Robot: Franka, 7 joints.
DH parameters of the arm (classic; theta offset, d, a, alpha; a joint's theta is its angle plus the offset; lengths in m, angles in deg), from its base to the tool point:
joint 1: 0 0.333 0 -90
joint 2: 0 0 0 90
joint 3: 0 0.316 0.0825 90
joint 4: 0 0 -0.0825 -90
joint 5: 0 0.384 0 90
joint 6: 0 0 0.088 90
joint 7: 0 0.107 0 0
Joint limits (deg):
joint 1: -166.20..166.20
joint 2: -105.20..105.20
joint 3: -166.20..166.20
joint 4: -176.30..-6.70
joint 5: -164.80..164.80
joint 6: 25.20..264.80
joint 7: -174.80..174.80
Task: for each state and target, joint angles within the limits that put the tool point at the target. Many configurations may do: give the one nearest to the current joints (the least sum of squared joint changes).
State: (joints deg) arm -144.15 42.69 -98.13 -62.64 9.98 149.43 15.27
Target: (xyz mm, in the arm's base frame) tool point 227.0 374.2 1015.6
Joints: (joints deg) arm -166.20 8.53 -142.21 -65.53 12.16 151.13 15.27
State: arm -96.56 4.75 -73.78 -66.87 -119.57 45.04 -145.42
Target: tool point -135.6 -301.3 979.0
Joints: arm -71.83 23.36 -70.30 -42.60 -128.83 38.04 -145.42
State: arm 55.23 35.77 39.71 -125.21 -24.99 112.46 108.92
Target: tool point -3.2 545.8 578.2
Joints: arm 55.63 -7.12 36.45 -106.67 -26.13 108.32 108.92
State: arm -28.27 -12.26 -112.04 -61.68 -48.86 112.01 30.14
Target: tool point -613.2 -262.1 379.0
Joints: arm -21.10 -37.27 -121.51 -92.04 -46.22 105.67 30.14
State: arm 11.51 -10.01 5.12 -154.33 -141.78 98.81 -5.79
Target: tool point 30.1 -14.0 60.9
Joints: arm 6.91 37.05 -7.71 -176.30 -146.15 146.26 -5.79
